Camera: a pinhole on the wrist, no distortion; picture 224 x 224 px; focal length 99.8 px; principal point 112.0 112.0 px. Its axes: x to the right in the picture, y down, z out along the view. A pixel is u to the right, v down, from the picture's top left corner.
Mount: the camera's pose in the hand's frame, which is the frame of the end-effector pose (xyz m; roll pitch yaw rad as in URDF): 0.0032 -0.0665 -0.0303 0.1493 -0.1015 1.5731
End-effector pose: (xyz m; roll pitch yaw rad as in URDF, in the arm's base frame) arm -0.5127 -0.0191 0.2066 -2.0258 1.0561 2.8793
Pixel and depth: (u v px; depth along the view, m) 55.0 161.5 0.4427
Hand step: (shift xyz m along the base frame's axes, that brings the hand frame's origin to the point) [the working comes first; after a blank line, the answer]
In the camera's frame: -0.2528 0.2196 0.4427

-0.1918 -0.4984 0.2010
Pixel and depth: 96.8 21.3 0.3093
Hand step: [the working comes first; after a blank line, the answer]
In the camera's frame: -0.0471 -0.2811 0.3093

-0.2457 -0.2092 -0.2725
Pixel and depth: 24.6 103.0 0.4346
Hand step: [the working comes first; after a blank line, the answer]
In the camera's frame: -0.3806 -0.0392 0.4346

-0.4270 -0.4356 0.0457
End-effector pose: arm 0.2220 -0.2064 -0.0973 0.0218 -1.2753 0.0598
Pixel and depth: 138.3 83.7 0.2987
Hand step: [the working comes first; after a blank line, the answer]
In the camera's frame: 0.0787 -0.0847 0.2987

-0.2074 -0.0346 0.2009
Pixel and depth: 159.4 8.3 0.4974
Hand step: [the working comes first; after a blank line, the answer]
In the camera's frame: 0.2362 -0.5168 0.4974

-0.2270 0.1056 0.6815
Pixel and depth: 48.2 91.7 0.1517
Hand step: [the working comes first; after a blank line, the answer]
In the camera's frame: -0.0970 -0.0309 0.1517

-0.0689 -0.1843 0.0834
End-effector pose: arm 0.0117 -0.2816 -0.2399 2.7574 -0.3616 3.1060
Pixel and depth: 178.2 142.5 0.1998
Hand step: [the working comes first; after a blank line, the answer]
In the camera's frame: 0.1325 0.0611 0.1998

-0.0261 0.1128 -0.1579
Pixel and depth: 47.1 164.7 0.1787
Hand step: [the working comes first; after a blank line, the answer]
In the camera's frame: -0.1162 0.0944 0.1787

-0.0207 -0.1309 -0.2211
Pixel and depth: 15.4 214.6 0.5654
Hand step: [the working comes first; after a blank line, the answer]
In the camera's frame: -0.5473 0.5813 0.5654

0.1673 -0.4257 -0.8920
